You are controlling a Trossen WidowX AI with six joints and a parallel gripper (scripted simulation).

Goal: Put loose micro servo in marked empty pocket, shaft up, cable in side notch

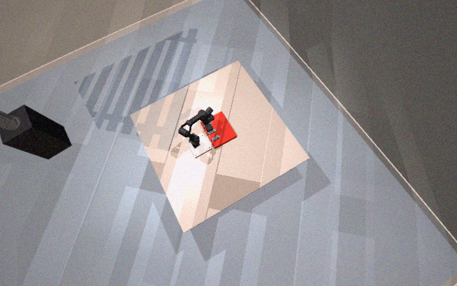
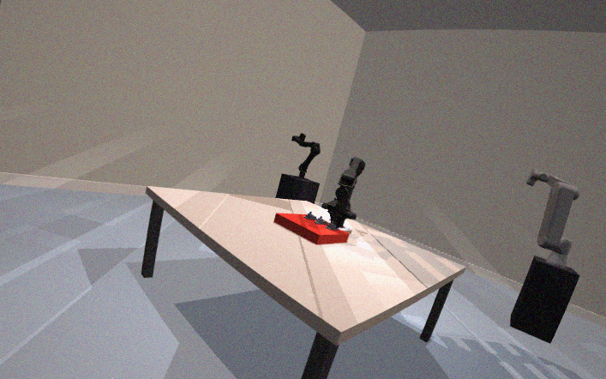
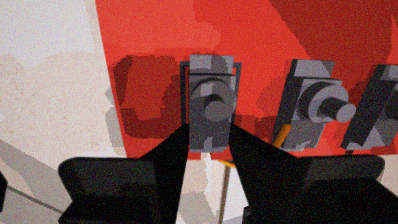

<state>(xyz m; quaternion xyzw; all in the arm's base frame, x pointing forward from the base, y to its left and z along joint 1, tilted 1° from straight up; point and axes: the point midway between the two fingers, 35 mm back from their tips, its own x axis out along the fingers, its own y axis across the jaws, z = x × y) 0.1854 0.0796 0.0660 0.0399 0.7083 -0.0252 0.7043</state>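
Now: the red deck 12 cm ahead of my gripper tip, 9 cm to the right of it and 3 cm below it.
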